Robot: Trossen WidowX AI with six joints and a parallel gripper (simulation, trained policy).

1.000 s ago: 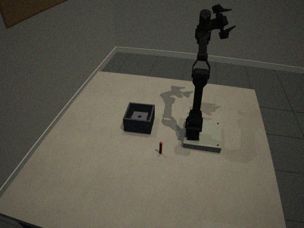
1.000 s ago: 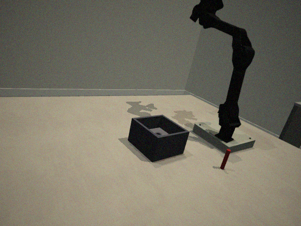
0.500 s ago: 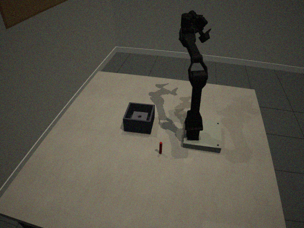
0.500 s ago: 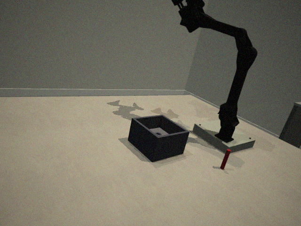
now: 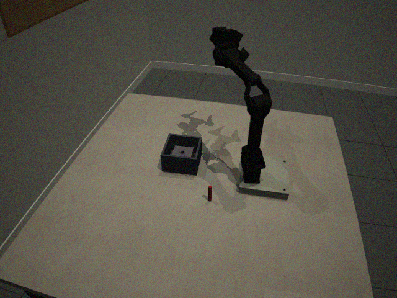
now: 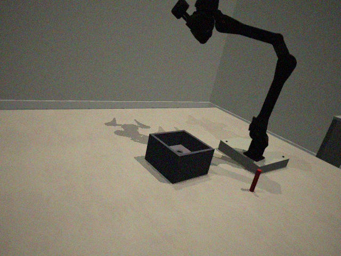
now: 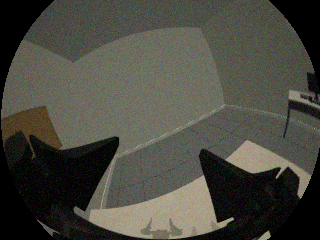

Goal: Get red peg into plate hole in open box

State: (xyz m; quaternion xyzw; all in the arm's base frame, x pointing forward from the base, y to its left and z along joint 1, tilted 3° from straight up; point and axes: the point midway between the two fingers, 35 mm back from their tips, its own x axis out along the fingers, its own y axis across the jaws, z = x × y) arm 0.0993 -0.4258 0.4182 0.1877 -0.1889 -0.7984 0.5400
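Now: the red peg 7 cm ahead of my gripper tip, 55 cm to the left of it and 43 cm below it. Round my gripper tip: grey plate 22 cm ahead, 33 cm to the left, 42 cm below; dark blue box 22 cm ahead, 33 cm to the left, 44 cm below.
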